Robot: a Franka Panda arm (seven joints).
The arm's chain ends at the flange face. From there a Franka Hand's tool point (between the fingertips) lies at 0.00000 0.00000 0.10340 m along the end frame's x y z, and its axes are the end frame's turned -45 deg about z.
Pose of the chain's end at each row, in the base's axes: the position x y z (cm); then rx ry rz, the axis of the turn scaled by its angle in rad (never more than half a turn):
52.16, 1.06, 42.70, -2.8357, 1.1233, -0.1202
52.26, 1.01, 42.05, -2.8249, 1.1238, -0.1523
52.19, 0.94, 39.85, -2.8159, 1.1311, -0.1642
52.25, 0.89, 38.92, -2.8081, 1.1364, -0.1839
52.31, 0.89, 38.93, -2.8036, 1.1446, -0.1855
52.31, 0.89, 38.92, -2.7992, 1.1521, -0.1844
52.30, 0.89, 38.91, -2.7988, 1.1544, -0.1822
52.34, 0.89, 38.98, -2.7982, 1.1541, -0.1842
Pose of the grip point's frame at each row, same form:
53.25, 1.62, 32.43, -3.0846, -0.0479, -0.1650
53.59, 1.56, 31.81, -3.0829, -0.0434, -0.2004
53.62, 1.51, 29.62, -3.0805, -0.0331, -0.2146
53.82, 1.44, 28.71, -3.0803, -0.0251, -0.2358
53.89, 1.44, 28.73, -3.0797, -0.0157, -0.2379
53.89, 1.45, 28.72, -3.0783, -0.0069, -0.2376
53.87, 1.45, 28.71, -3.0782, -0.0046, -0.2353
53.92, 1.45, 28.78, -3.0781, -0.0047, -0.2375

